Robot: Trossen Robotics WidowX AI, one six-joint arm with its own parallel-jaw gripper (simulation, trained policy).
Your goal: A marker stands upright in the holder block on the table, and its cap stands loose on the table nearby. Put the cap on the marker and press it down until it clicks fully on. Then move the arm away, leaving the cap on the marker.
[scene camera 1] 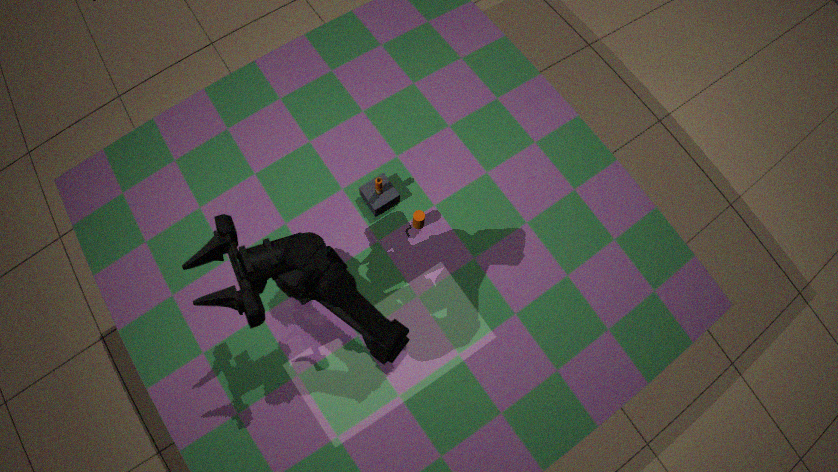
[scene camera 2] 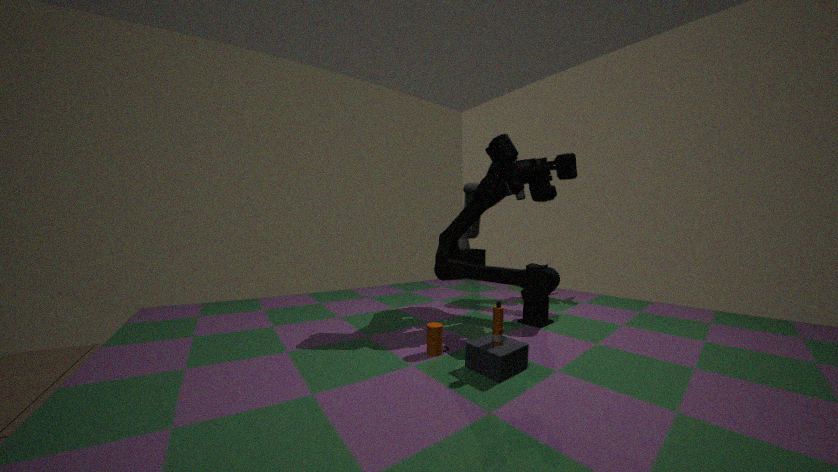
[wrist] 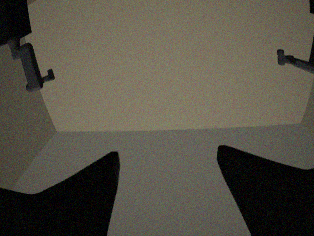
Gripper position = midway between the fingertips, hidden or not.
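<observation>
Gripper point(scene camera 1: 187, 285), point(scene camera 2: 562, 165), point(wrist: 169, 156). Dark grey holder block point(scene camera 2: 494, 367).
</observation>
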